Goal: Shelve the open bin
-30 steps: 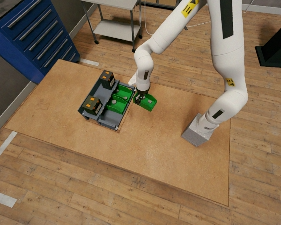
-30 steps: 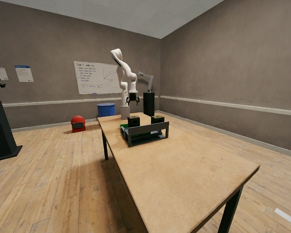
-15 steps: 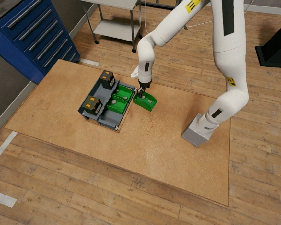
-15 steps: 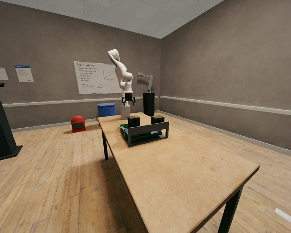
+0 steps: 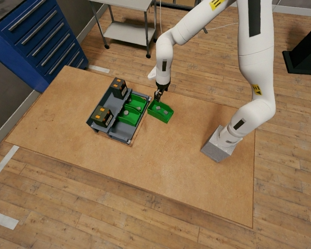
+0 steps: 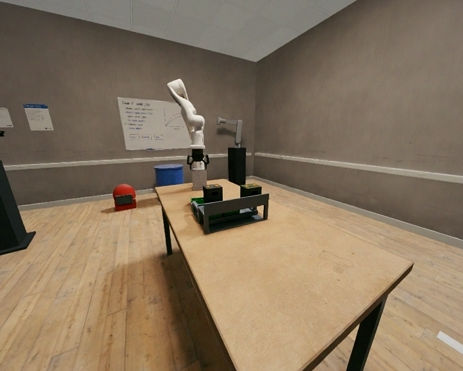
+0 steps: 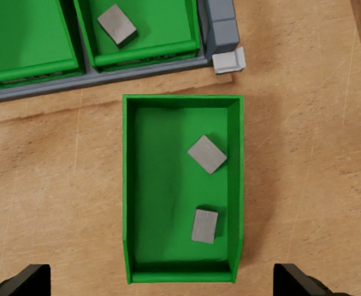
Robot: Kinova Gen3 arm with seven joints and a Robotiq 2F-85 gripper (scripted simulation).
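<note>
My gripper is now 30 mm short of the grey part, 60 mm to the left of it and 240 mm above it. The rest, counted from my hand: grey shelf: 270 mm ahead, 50 mm to the left, 190 mm below.
</note>
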